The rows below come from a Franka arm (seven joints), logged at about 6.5 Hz.
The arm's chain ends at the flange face. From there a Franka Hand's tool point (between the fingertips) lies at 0.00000 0.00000 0.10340 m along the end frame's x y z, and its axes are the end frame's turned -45 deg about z.
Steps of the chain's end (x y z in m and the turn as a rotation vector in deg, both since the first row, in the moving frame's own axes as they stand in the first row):
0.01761, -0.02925, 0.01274, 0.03, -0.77, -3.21
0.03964, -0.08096, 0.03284, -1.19, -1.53, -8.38
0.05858, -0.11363, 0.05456, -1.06, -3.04, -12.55
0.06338, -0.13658, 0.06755, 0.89, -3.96, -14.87
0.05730, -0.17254, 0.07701, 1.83, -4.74, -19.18
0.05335, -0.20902, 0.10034, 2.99, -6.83, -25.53
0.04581, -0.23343, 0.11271, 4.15, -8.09, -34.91
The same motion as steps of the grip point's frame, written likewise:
0.03216, -0.00922, 0.01273, 0.57, -0.52, -3.21
0.08179, -0.02940, 0.03278, 0.24, -1.92, -8.38
0.11631, -0.04086, 0.05440, 1.40, -2.90, -12.55
0.13672, -0.05737, 0.06729, 3.43, -2.17, -14.87
0.15749, -0.08909, 0.07661, 4.65, -2.06, -19.18
0.17806, -0.12109, 0.09948, 6.94, -2.72, -25.53
0.18815, -0.14579, 0.11145, 8.65, -2.79, -34.91

